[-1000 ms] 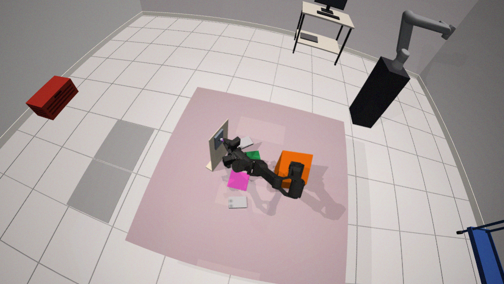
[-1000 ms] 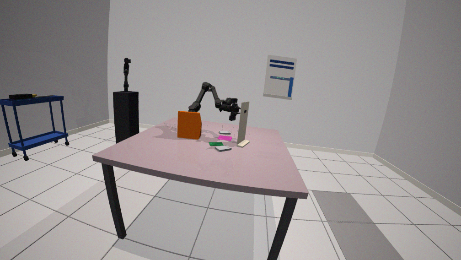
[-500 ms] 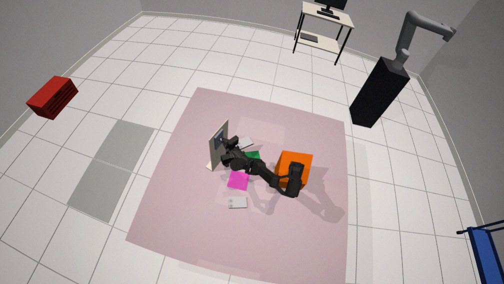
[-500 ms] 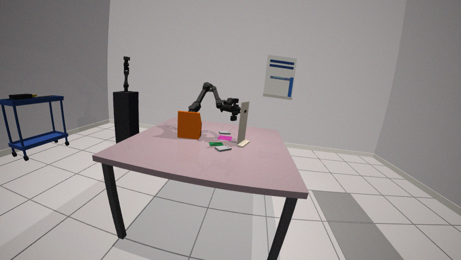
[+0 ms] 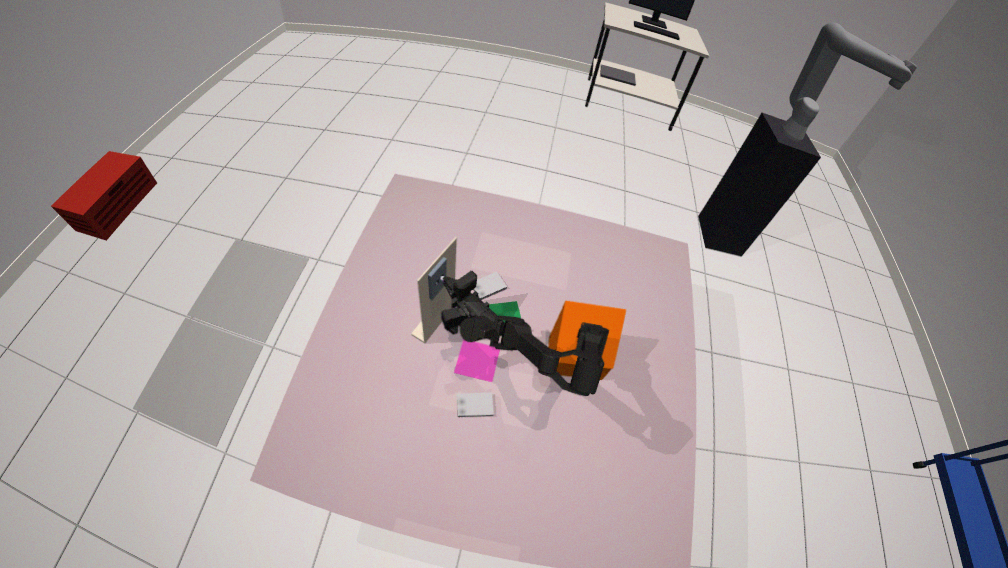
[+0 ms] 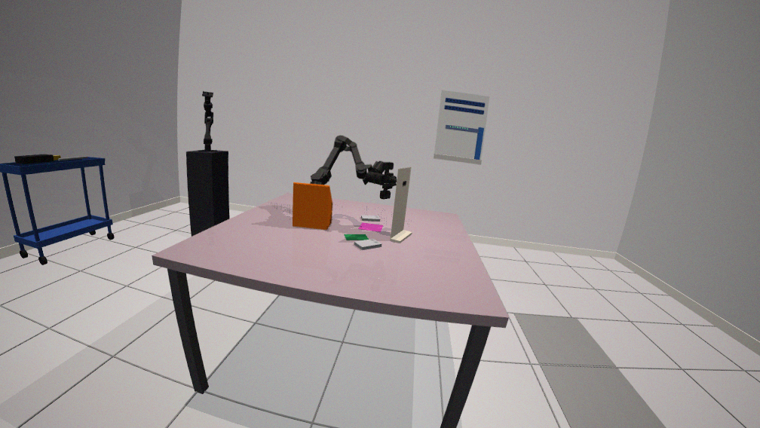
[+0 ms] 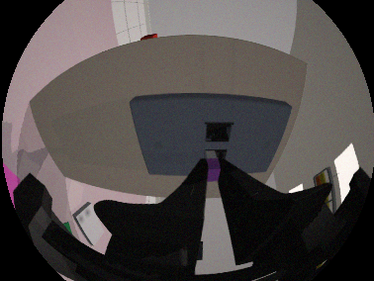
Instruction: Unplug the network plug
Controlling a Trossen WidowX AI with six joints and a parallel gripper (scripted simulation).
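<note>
Now: the magenta square 120 mm behind my gripper tip, 100 mm to the left of it and 270 mm below it. Also, from my gripper tip: beige upright panel 30 mm ahead, 110 mm below; purple plug right at my gripper tip.
</note>
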